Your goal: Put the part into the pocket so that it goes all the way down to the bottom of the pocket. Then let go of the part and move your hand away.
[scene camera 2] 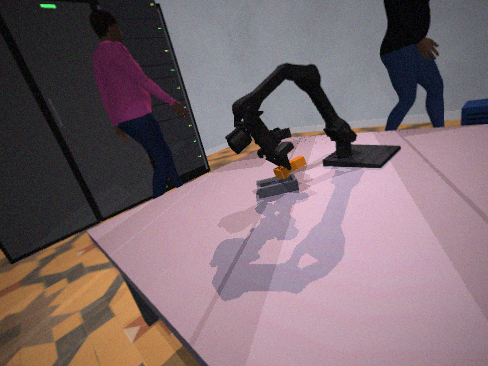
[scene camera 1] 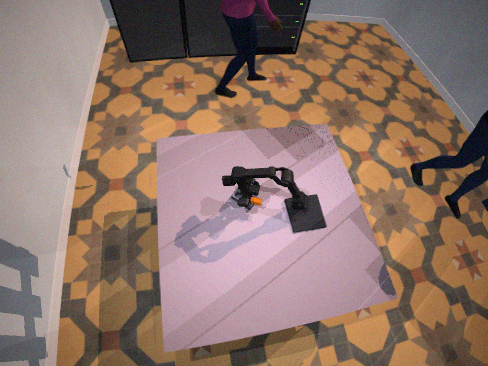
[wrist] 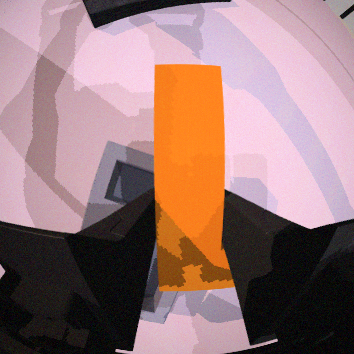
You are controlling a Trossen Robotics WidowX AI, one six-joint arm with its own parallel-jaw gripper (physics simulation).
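Frame: origin at the arm's base, x right, y down, z ahead, level; centimetres.
Where they show: gripper, fingertip midpoint: (scene camera 2: 288, 169) (scene camera 1: 250, 200) (wrist: 186, 195); arm's base, link origin: (scene camera 2: 343, 155) (scene camera 1: 297, 205).
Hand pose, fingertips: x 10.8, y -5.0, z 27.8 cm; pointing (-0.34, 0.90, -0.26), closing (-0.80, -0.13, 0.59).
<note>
Things, the pixels of their centre, and the offset from my fingertips. Level surfaces: height alone.
- orange oblong block, body centre: (wrist: 216, 181) (scene camera 2: 291, 167) (scene camera 1: 251, 202) dy -0.8, dx -1.6, dz +0.2 cm
- grey block with the pocket, body centre: (wrist: 136, 239) (scene camera 2: 276, 185) (scene camera 1: 244, 197) dy +5.5, dx +5.1, dz +1.4 cm
- pink table, surface height: dy +7.3 cm
The part is an orange oblong block (scene camera 1: 256, 201) (scene camera 2: 299, 162) (wrist: 190, 130). My gripper (scene camera 1: 246, 201) (scene camera 2: 287, 167) (wrist: 186, 195) is shut on the orange part near one end, and the long end sticks out toward the arm's base. The grey block with the pocket (scene camera 1: 235, 195) (scene camera 2: 277, 189) (wrist: 97, 185) sits on the table below the gripper. In scene camera 2 the part is above the block, apart from it. In the wrist view the block is turned at an angle to the part, and one corner of the dark pocket shows left of the part. The part and fingers hide much of the pocket.
The arm's black base plate (scene camera 1: 312, 220) (scene camera 2: 370, 156) (wrist: 155, 7) stands on the pink table (scene camera 1: 210, 310) (scene camera 2: 400, 280). Shadows of the arm lie across the table. Two people and dark cabinets (scene camera 1: 155, 30) (scene camera 2: 45, 125) are beyond the table.
</note>
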